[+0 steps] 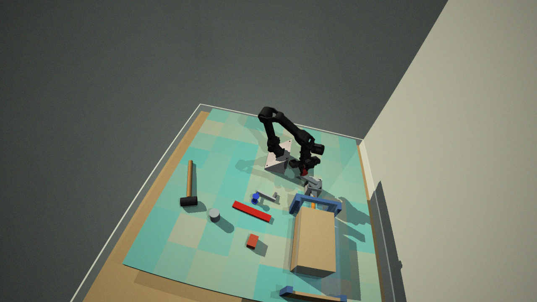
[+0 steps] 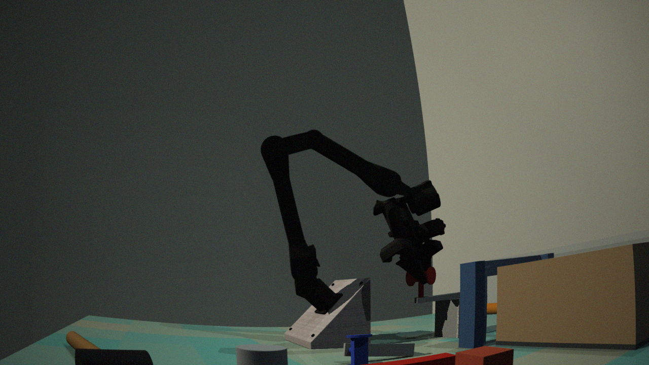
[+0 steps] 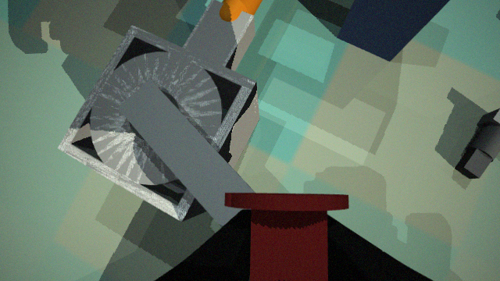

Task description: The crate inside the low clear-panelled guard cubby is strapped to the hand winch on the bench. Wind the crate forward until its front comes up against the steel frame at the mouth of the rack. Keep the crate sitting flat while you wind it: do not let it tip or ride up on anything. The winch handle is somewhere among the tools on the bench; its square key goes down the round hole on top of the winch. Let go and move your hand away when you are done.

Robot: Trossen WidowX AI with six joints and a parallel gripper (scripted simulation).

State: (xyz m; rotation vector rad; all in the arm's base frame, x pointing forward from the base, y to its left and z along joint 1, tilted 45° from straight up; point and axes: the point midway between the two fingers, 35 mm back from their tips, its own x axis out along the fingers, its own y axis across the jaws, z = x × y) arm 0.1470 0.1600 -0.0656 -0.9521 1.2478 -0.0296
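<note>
My gripper tip is now 30 mm to the right of the winch handle and 30 mm above it. Round my gripper tip: red knob 20 mm behind, 10 mm to the right; then blue steel frame 170 mm ahead, 90 mm to the left, 30 mm below; then grey winch 80 mm to the left, 100 mm below.
</note>
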